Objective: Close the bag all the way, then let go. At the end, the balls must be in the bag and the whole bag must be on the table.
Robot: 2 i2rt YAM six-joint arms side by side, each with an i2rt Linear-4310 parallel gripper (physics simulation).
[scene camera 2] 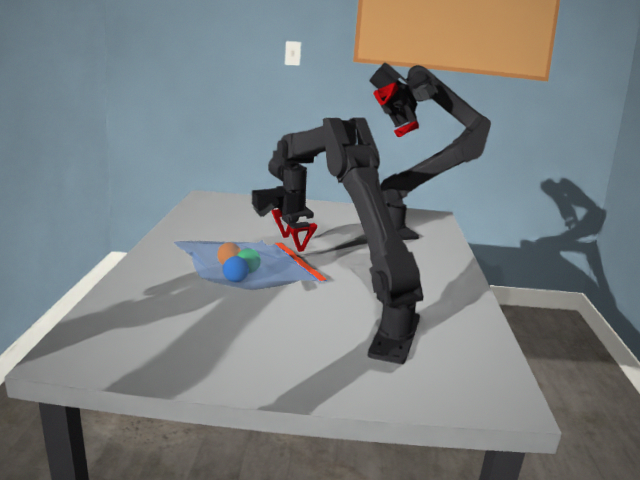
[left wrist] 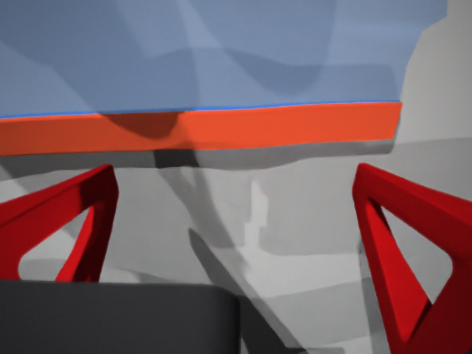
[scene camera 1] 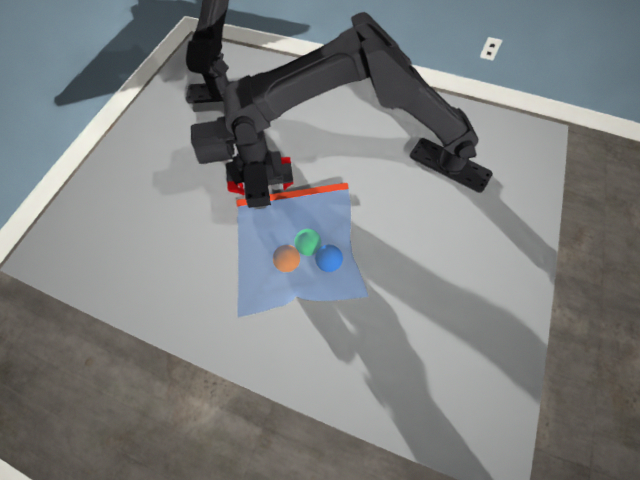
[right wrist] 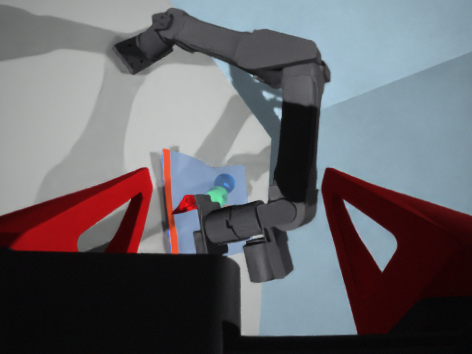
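Note:
A light blue cloth bag [scene camera 1: 258, 286] [scene camera 2: 279, 273] [left wrist: 300, 30] [right wrist: 192, 170] lies on the table with an orange strip [scene camera 1: 315, 191] [scene camera 2: 305, 263] [left wrist: 280, 125] [right wrist: 167, 185] along one edge. An orange ball [scene camera 1: 286, 258] [scene camera 2: 227, 252], a green ball [scene camera 1: 307, 242] [scene camera 2: 250, 259] [right wrist: 217, 195] and a blue ball [scene camera 1: 328, 258] [scene camera 2: 235, 269] [right wrist: 224, 182] sit together in the bag's middle. My left gripper [scene camera 1: 261, 186] [scene camera 2: 293, 242] [left wrist: 235, 177] is open and empty, low beside the strip, which shows just beyond its fingertips in the left wrist view. My right gripper [scene camera 2: 390, 116] [right wrist: 236, 177] is open and empty, raised high away from the bag.
The grey table [scene camera 1: 439, 320] [scene camera 2: 258, 351] bears both arm bases. The left arm's base [scene camera 1: 451, 162] [scene camera 2: 395, 335] stands at the right in scene camera 1. The right arm's base [scene camera 1: 204, 94] [scene camera 2: 403, 229] stands at that picture's upper left, behind the left arm.

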